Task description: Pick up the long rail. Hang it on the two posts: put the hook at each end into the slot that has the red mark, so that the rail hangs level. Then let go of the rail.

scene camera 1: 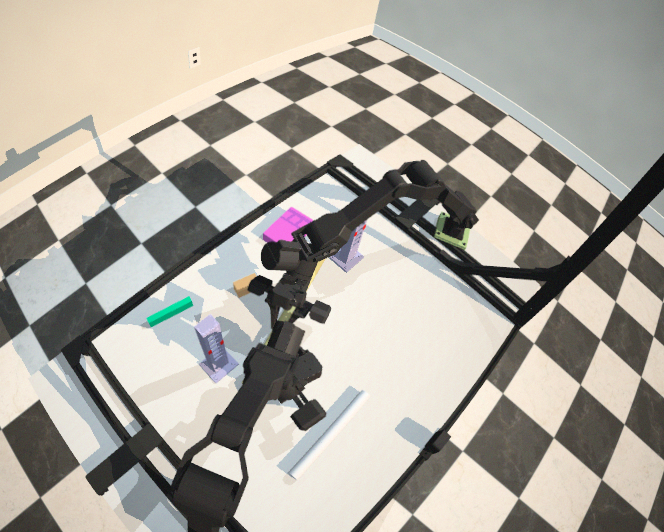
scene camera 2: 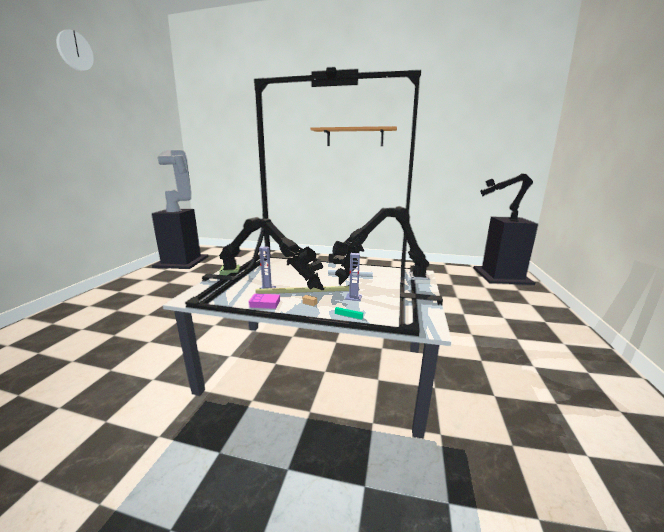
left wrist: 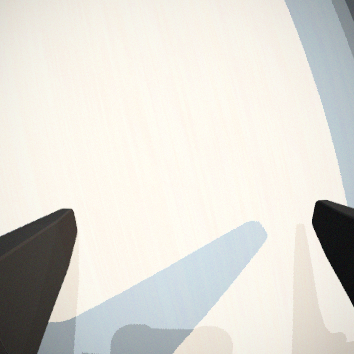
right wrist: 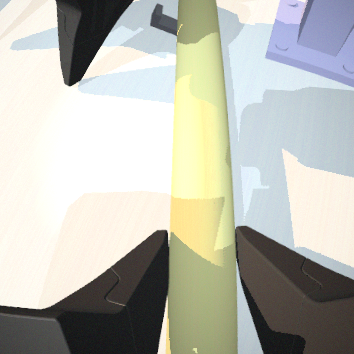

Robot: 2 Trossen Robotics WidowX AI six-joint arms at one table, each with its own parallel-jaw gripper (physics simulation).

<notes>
My left gripper (scene camera 1: 299, 394) is open, with nothing in its grasp. Also in view: a long yellow rail (right wrist: 202, 296). My right gripper (scene camera 1: 277, 330) grips the long yellow rail, which still rests on the table. The table carries a magenta block (scene camera 1: 292, 219).
My left gripper also shows in the left wrist view (left wrist: 197, 216). My right gripper also shows in the right wrist view (right wrist: 201, 238). The left wrist view does not show the long yellow rail: it is out of frame. The left wrist view does not show the magenta block: it is out of frame.
</notes>
